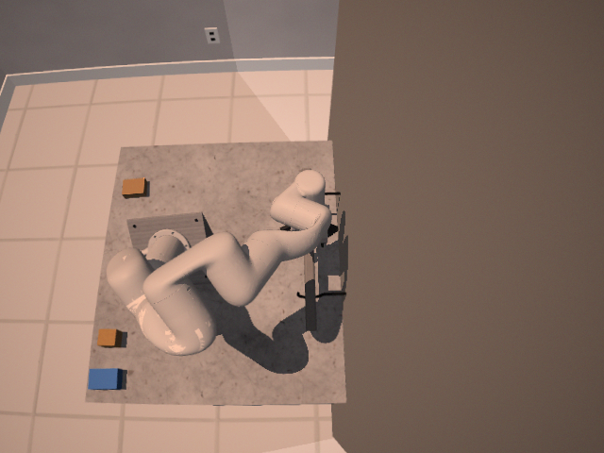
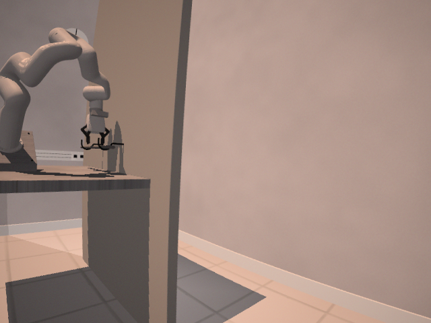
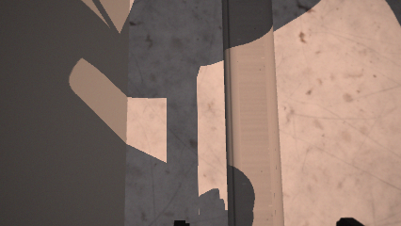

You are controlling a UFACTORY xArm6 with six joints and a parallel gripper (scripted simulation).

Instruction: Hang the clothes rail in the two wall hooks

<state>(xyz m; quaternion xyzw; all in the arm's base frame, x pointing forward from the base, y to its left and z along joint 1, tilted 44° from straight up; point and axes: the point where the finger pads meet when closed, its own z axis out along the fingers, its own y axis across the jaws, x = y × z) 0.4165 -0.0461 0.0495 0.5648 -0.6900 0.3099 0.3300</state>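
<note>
Right now my hand is 3 cm above the clothes rail. From my hand the other things lie so: orange block (55 cm behind, 36 cm to the left, 14 cm below); then orange cube (65 cm behind, 15 cm to the right, 13 cm below); then tall wall panel (27 cm above, 12 cm ahead, 2 cm to the right).
</note>
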